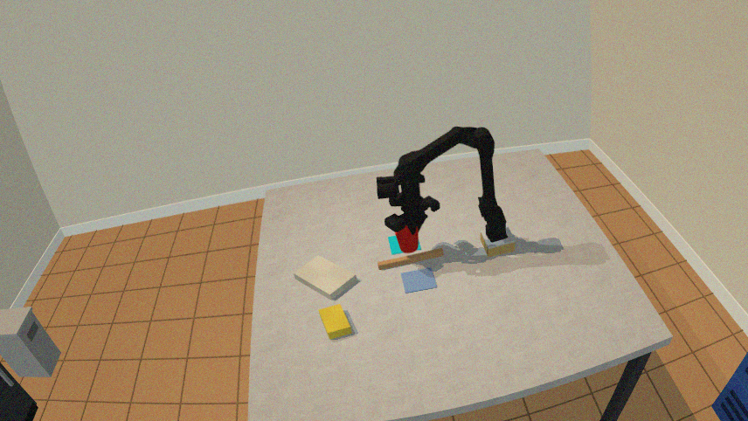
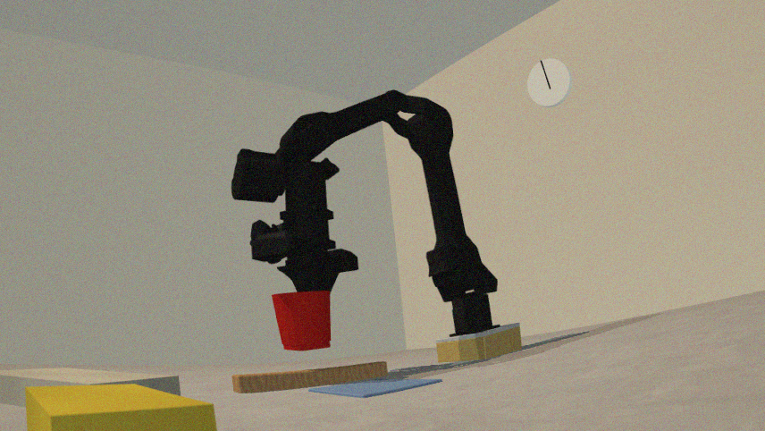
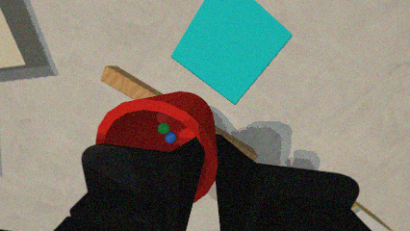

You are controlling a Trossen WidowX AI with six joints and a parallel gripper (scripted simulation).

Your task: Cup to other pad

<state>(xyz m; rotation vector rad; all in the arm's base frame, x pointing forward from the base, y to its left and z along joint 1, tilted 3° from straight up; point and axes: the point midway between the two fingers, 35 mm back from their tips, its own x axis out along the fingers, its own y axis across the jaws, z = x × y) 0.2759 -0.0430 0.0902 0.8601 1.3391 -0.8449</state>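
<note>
The green marble lies 40 mm ahead of my gripper tip, 30 mm to the left of it and 30 mm below it. Round my gripper tip: blue marble 30 mm to the left, 30 mm ahead, 20 mm below; red cup 30 mm ahead, 10 mm to the left; wooden bar 80 mm below, 30 mm to the left, 20 mm ahead.
</note>
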